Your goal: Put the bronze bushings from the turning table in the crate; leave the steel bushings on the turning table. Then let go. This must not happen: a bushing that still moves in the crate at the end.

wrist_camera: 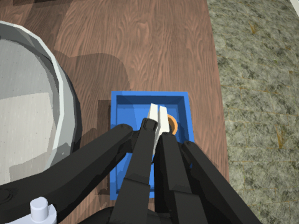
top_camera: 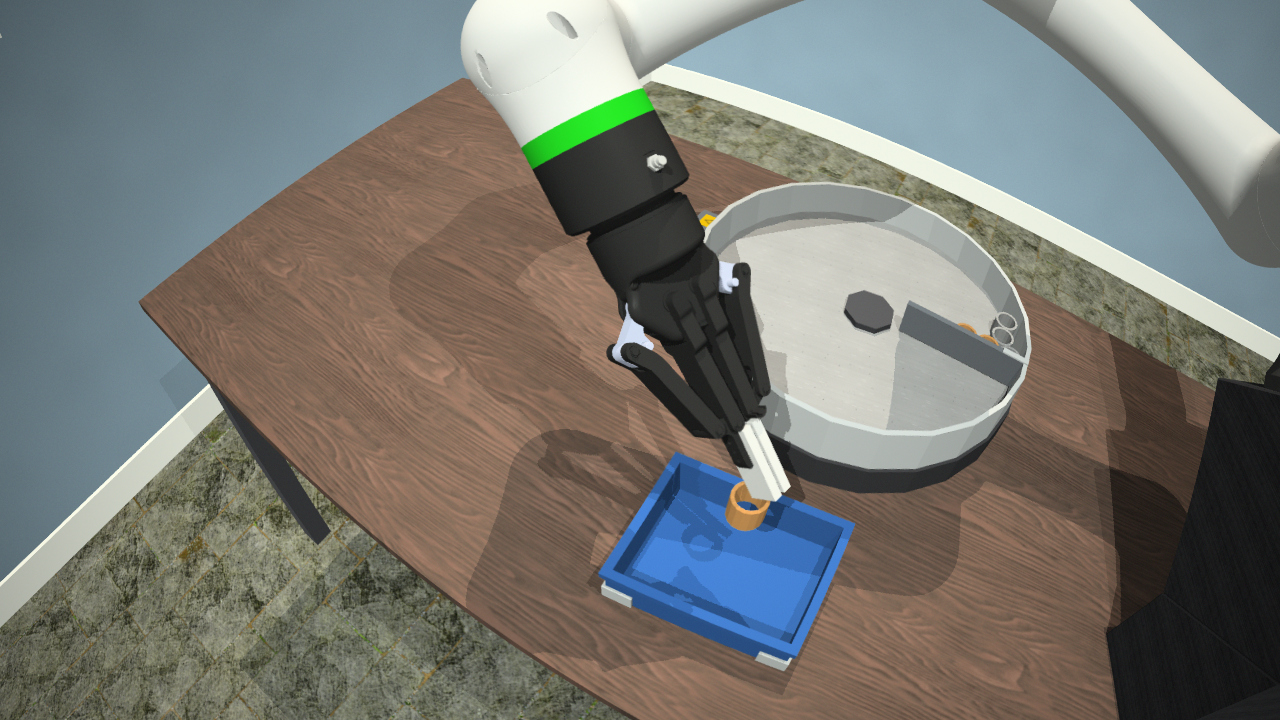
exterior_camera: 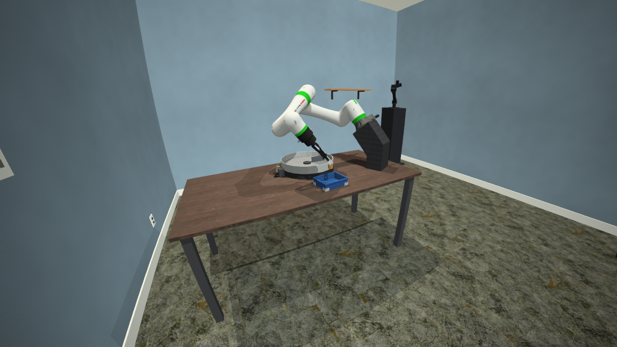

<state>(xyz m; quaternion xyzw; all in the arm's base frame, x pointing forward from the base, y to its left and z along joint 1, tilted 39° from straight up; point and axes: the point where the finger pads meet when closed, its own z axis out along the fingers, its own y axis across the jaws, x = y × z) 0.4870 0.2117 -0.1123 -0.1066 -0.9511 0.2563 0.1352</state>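
My hand is 14 cm above the blue crate, 2 cm to the right of it and 1 cm past it. From my hand the other things lie so: grey turning table: 33 cm to the right, 12 cm below, 4 cm ahead.
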